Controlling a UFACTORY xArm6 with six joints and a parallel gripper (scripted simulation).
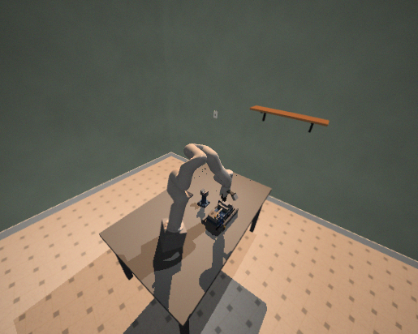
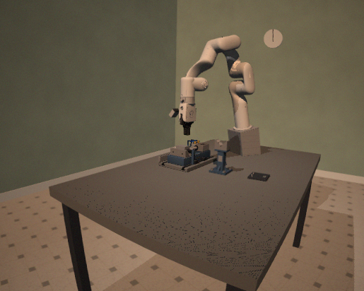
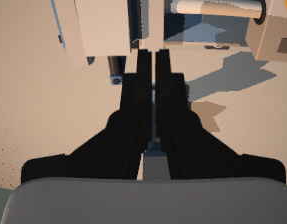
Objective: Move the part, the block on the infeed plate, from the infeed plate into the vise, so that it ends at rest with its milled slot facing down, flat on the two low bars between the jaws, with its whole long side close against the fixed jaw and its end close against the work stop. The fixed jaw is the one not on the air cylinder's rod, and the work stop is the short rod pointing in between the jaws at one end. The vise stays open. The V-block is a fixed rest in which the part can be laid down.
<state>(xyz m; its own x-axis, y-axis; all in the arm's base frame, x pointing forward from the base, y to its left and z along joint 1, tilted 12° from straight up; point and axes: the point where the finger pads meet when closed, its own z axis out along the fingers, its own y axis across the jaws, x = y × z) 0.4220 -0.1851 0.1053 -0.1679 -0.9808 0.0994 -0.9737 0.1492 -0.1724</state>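
The part is 9 cm below my hand, 3 cm ahead of it and 1 cm to the right of it. Also, from my hand: air cylinder rod (10 cm below, 5 cm behind, 1 cm to the left); then work stop (9 cm below, 4 cm to the left, 4 cm ahead); then vise base rail (15 cm below, 9 cm to the right, 5 cm behind).
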